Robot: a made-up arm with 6 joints.
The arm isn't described. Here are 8 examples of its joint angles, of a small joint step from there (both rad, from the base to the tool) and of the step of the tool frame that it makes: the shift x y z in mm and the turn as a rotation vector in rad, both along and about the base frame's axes.
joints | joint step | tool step
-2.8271 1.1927 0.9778 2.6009 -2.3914 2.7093 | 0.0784 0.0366 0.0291 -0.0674 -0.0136 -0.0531 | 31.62 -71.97 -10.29 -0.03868 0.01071 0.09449
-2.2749 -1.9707 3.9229 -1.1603 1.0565 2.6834 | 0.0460 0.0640 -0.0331 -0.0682 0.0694 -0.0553 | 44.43 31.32 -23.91 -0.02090 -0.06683 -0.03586
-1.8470 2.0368 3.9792 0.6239 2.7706 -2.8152 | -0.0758 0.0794 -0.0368 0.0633 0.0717 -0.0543 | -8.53 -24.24 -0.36 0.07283 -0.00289 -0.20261
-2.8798 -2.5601 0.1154 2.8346 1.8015 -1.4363 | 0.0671 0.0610 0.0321 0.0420 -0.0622 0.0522 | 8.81 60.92 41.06 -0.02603 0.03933 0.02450
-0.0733 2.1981 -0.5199 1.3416 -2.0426 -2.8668 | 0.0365 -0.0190 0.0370 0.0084 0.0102 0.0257 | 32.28 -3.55 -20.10 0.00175 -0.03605 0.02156
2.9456 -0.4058 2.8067 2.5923 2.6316 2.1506 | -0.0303 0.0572 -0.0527 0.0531 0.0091 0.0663 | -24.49 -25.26 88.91 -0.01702 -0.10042 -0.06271
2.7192 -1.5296 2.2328 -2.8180 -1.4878 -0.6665 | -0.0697 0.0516 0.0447 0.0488 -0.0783 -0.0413 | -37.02 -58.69 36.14 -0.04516 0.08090 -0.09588
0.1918 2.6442 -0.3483 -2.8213 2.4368 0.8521 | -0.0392 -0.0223 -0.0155 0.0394 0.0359 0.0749 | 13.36 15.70 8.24 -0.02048 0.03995 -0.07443
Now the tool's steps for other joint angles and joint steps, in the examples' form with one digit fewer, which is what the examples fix.
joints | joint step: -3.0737 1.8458 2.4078 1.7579 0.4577 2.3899 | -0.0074 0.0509 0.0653 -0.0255 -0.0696 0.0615
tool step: 14.0 12.5 -16.5 -0.0121 0.0507 -0.0779
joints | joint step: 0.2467 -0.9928 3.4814 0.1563 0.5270 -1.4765 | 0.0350 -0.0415 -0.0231 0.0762 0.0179 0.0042
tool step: 25.5 -8.7 -22.3 0.0283 -0.0300 0.1124
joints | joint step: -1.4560 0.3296 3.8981 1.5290 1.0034 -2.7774 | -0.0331 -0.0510 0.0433 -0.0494 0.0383 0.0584
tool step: 3.0 -19.7 -36.7 -0.1460 -0.0135 -0.0728
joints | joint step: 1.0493 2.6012 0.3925 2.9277 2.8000 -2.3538 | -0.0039 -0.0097 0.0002 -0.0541 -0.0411 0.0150
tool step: 11.2 15.0 -7.1 0.0222 -0.0637 -0.0561
